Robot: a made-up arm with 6 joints. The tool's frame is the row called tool.
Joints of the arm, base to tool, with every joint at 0 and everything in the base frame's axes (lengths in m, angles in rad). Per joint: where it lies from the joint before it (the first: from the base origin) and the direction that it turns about. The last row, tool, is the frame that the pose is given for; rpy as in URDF.
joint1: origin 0 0 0.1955 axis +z
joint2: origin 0 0 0 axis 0.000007 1 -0.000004
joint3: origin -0.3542 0 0.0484 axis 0.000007 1 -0.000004
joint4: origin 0.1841 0 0.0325 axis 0.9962 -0.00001 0.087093
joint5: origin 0 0 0 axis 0.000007 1 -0.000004
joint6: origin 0.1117 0 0.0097 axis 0.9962 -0.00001 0.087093
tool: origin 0 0 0 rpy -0.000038 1.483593 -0.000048
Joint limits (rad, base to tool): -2.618..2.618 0..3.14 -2.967..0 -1.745..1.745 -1.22..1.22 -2.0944..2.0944
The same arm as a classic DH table. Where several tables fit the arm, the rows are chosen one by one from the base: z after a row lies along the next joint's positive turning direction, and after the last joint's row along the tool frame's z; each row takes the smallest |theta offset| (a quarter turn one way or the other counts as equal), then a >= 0, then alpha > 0; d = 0 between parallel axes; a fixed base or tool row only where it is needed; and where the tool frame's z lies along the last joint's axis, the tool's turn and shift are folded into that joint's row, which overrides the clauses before.
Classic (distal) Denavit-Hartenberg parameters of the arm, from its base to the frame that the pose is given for. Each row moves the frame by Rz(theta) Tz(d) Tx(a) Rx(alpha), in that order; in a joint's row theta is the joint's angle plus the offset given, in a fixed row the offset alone. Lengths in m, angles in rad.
joint1: d 0.1955, theta offset 0.0000, a 0.0000, alpha -1.5708
joint2: d 0.0000, theta offset 0.1358, a -0.3575, alpha 0.0000
joint3: d 0.0000, theta offset 1.3478, a -0.0163, alpha 1.5708
joint4: d 0.1862, theta offset 0.0000, a 0.0000, alpha -1.5708
joint5: d 0.0000, theta offset 0.0000, a 0.0001, alpha 1.5708
joint6: d 0.1121, theta offset 0.0000, a 0.0000, alpha 0.0000
Joint limits (rad, base to tool): -2.6180..2.6180 0.0000..3.1400 -2.9670..0.0000 -1.7450..1.7450 -1.2200..1.2200 -2.0944..2.0944

